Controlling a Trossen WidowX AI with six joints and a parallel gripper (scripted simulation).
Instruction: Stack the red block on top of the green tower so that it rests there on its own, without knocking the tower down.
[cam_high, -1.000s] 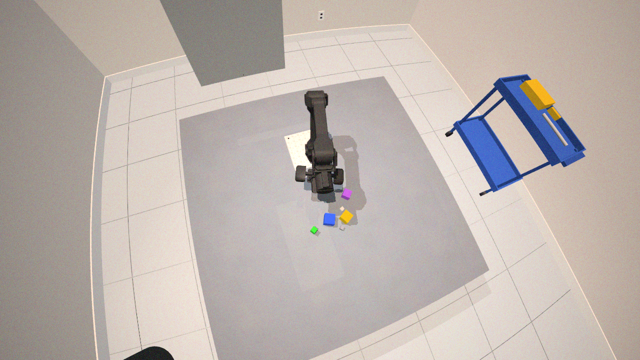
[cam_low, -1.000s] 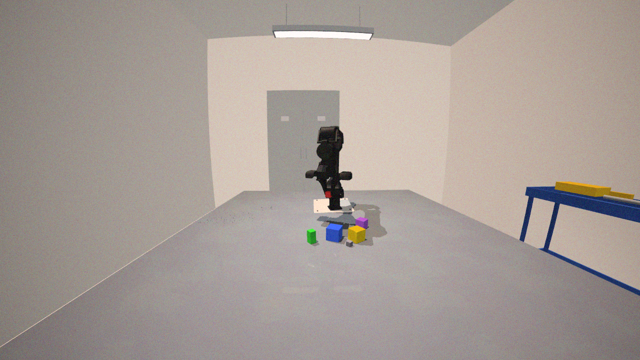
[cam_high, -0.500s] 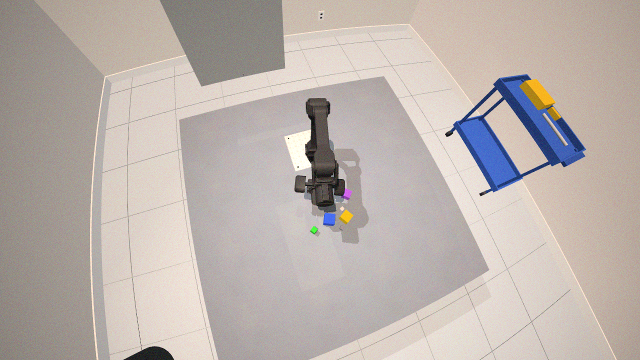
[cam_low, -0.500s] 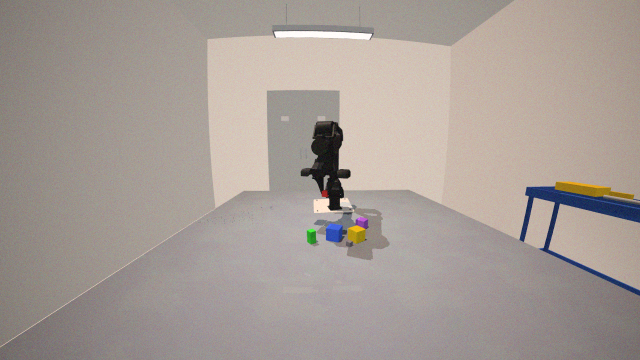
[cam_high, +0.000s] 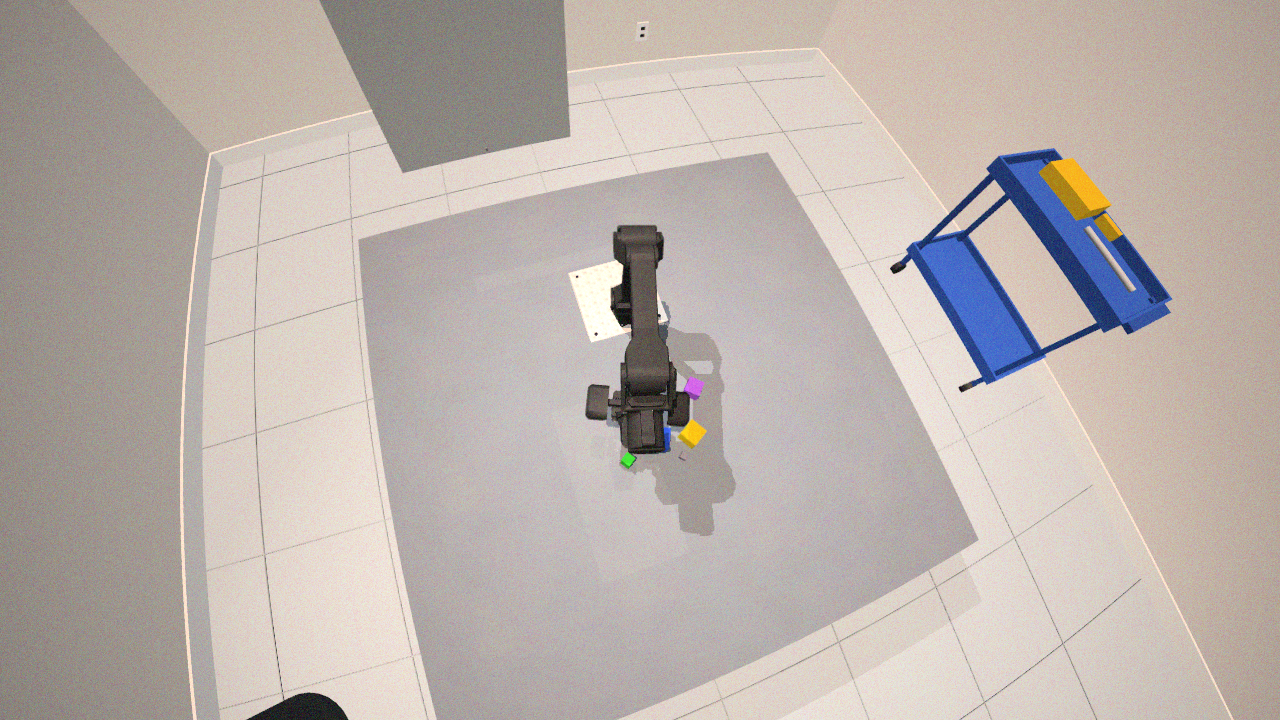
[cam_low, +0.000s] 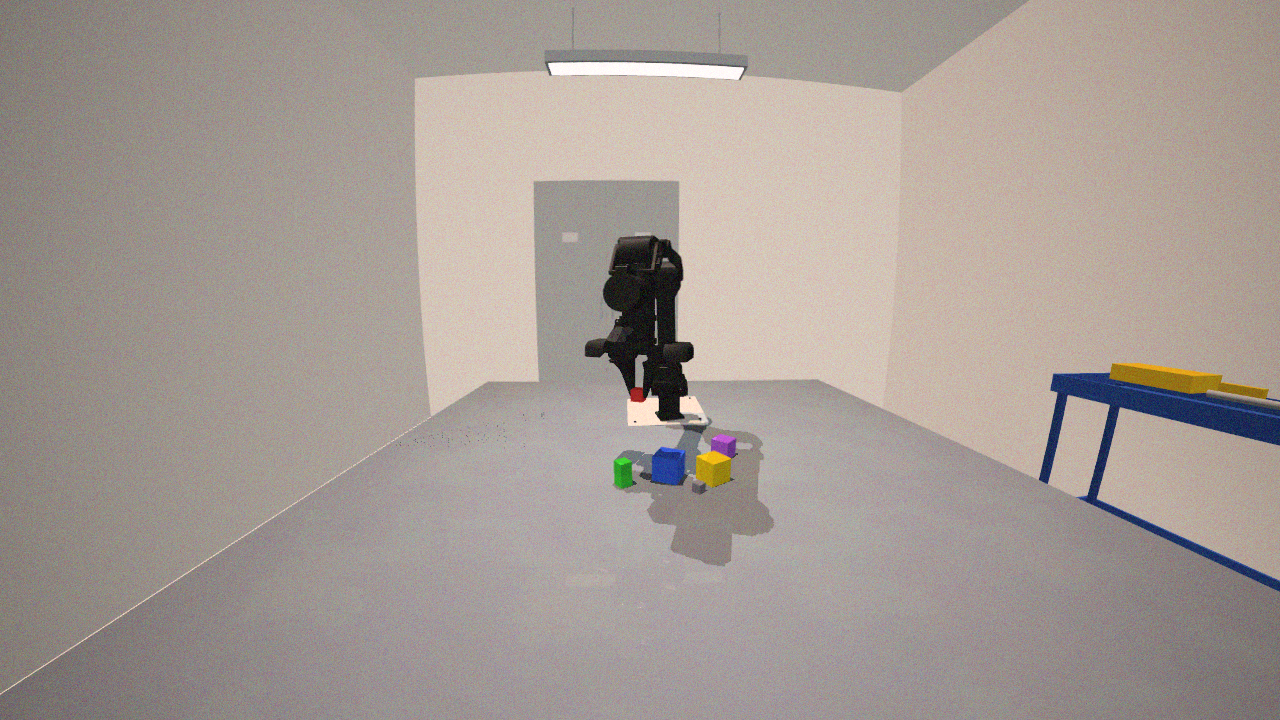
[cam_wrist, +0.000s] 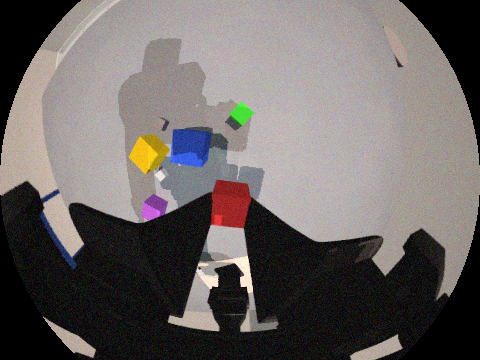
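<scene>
Now: the blue cube 12 cm below my gripper tip, 5 cm ahead of it and 4 cm to the left of it. Also, from my gripper tip: purple cube 18 cm to the left, 12 cm below, 2 cm behind; then red block right at my gripper tip; then yellow cube 12 cm to the left, 12 cm below, 8 cm ahead.
</scene>
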